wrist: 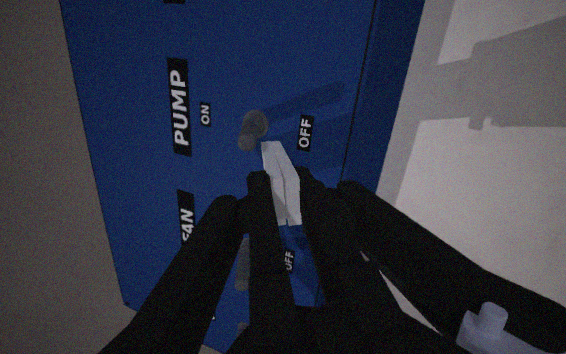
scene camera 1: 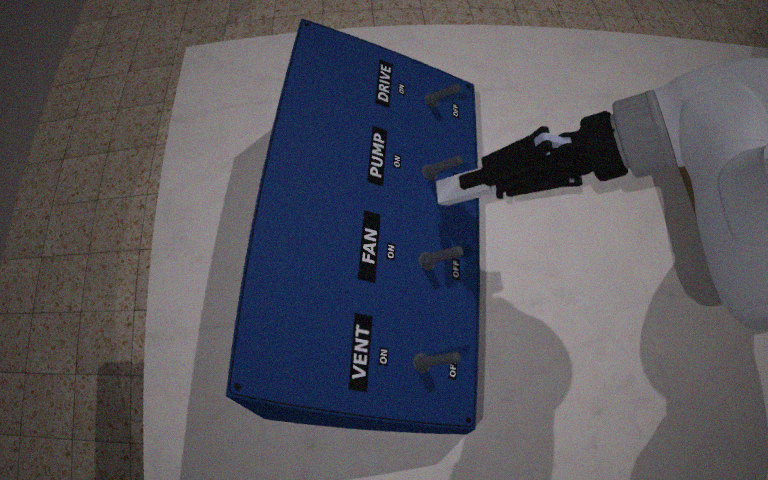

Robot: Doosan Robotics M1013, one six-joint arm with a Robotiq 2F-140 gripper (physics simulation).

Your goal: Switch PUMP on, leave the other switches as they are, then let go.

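Frame: origin at the arm's base, x ahead, y left, z up, level; millimetres.
Seen in the pictures: gripper, between the fingertips: (wrist: 271,159) (scene camera 1: 440,193).
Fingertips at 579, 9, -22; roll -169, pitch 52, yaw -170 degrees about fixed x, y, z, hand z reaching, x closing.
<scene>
Offsets run from my fingertips to a thing's top centre, as dx, dy, dz. "spot": to the spot under its first point. Level surfaces: height alone.
The PUMP switch {-5, -25, +44} (scene camera 1: 442,166) (wrist: 253,128) is a grey lever. In the scene view it slants the same way as the other levers, towards the OFF side; in the wrist view it shows nearly end-on. My gripper (scene camera 1: 444,191) (wrist: 271,159) is shut, with its pale finger pads together and nothing between them. Its tips are close beside the PUMP lever, on the side towards FAN and OFF; whether they touch it I cannot tell. The gripper hides the PUMP OFF label in the scene view. The DRIVE {spot: -13, -140, +26} (scene camera 1: 443,95), FAN {spot: +8, +98, +30} (scene camera 1: 442,256) and VENT {spot: +19, +216, +32} (scene camera 1: 438,360) levers slant towards their OFF labels.
The blue panel box (scene camera 1: 317,226) (wrist: 125,100) stands tilted on a pale table {dz -86} (scene camera 1: 538,237). The FAN lever {+5, +94, +44} (wrist: 242,267) partly shows beside the fingers in the wrist view. The arm (scene camera 1: 719,135) comes in from the right, past the panel's OFF edge.
</scene>
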